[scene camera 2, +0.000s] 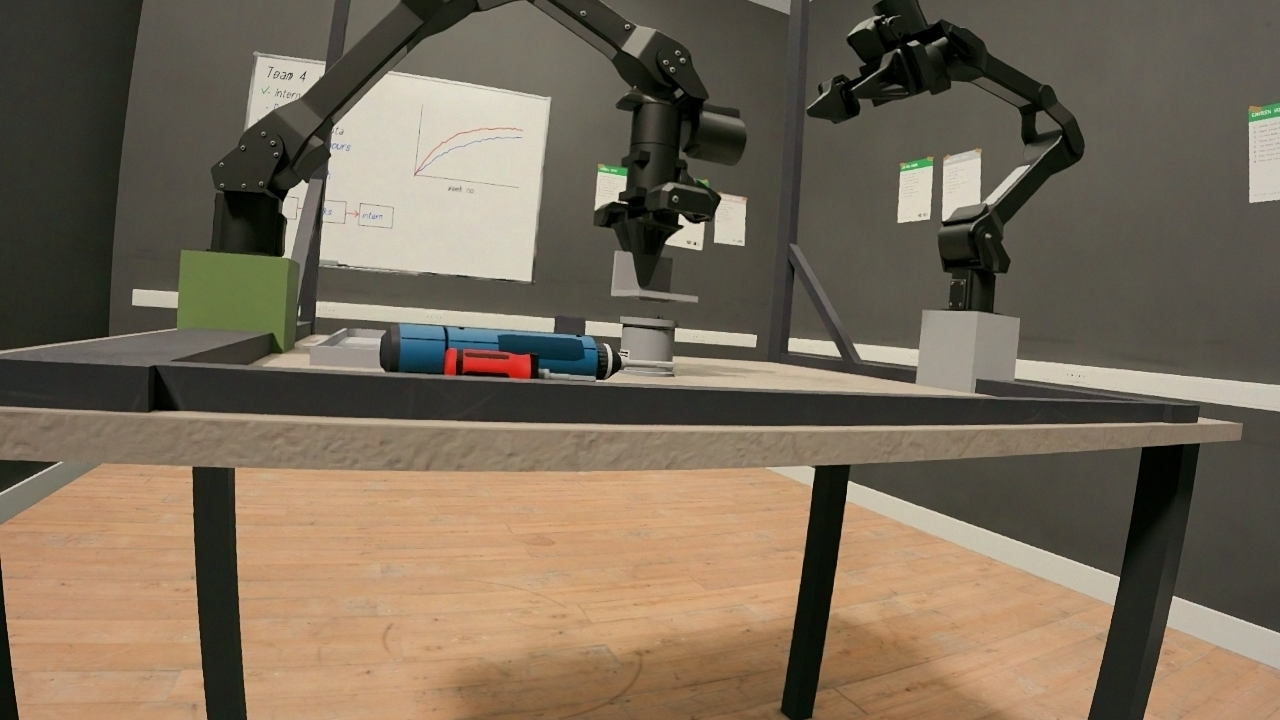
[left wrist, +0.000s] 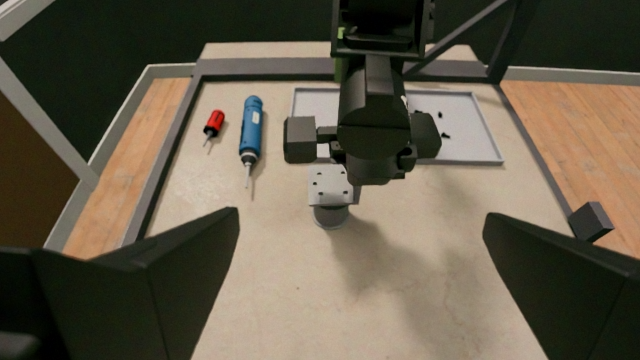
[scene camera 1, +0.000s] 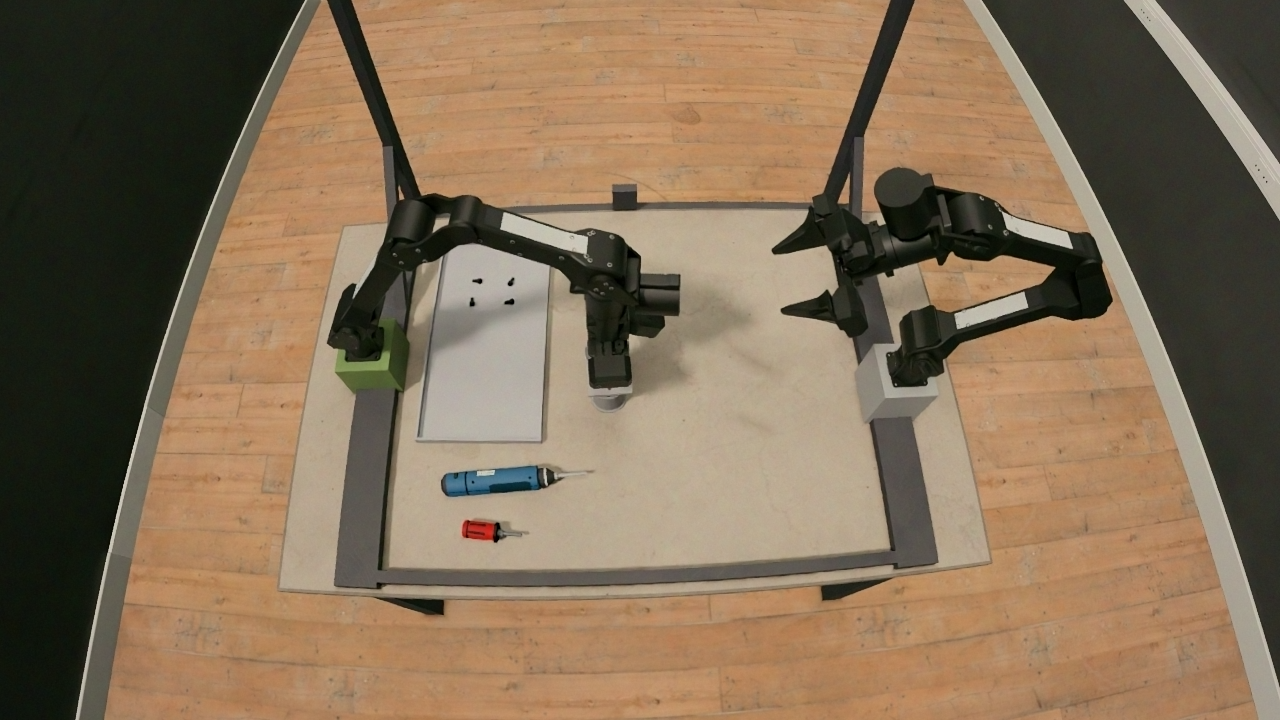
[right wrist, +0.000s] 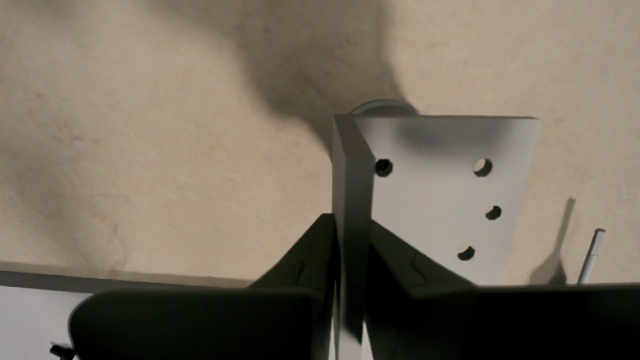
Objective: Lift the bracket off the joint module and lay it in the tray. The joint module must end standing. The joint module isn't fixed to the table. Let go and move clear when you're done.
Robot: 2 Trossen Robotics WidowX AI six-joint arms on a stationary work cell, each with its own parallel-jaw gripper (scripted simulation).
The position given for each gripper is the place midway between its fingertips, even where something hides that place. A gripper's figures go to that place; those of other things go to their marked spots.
Labels:
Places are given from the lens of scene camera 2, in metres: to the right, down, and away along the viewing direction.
left gripper [scene camera 2: 829, 104]: 0.24, -0.32, 0.76
right gripper [scene camera 2: 641, 285]: 0.00, -0.08, 0.72
grey L-shaped bracket [scene camera 2: 624, 277]: -0.02, -0.09, 0.71

